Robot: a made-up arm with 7 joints.
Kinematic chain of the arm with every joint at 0, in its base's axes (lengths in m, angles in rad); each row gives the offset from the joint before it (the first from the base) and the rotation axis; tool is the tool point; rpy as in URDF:
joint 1: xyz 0 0 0 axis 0.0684 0.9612 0.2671
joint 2: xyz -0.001 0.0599 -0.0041 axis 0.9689 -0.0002 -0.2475
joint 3: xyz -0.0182 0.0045 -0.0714 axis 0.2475 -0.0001 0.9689
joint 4: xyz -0.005 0 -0.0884 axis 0.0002 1 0
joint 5: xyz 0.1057 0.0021 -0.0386 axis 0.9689 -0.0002 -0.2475
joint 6: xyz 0.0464 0 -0.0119 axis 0.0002 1 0
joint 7: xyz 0.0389 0 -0.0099 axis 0.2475 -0.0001 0.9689
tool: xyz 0 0 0 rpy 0 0.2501 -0.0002
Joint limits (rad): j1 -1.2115..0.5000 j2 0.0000..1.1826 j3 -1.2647..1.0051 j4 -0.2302..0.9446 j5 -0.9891..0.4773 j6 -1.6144..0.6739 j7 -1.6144..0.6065
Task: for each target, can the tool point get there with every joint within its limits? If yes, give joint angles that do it. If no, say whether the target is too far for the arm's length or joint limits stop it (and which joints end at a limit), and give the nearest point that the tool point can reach.
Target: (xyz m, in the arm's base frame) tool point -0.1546 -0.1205 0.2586
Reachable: no: joint limits stop it (at a limit: joint 1, joint 2, joint 4) | nearest point 0.1144 -0.1232 0.0160 | short by 0.362 m
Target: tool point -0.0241 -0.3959 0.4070
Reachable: no: too far | nearest point 0.1462 -0.1341 0.0370 | short by 0.484 m
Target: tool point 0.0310 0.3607 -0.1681
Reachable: yes | joints 0.2996 1.0573 0.2576 0.7686 -0.5013 0.2605 0.4046
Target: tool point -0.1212 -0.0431 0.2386
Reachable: no: joint limits stop it (at a limit: joint 1, joint 2, joint 4) | nearest point 0.0462 0.1826 0.1655 | short by 0.290 m
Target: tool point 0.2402 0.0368 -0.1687
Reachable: yes | joints -0.5771 0.6519 -0.6369 0.0452 -0.7371 0.2530 -0.3406
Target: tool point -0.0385 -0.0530 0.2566
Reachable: no: joint limits stop it (at a limit: joint 1, joint 2, joint 4) | nearest point 0.0971 0.1494 0.1740 | short by 0.257 m
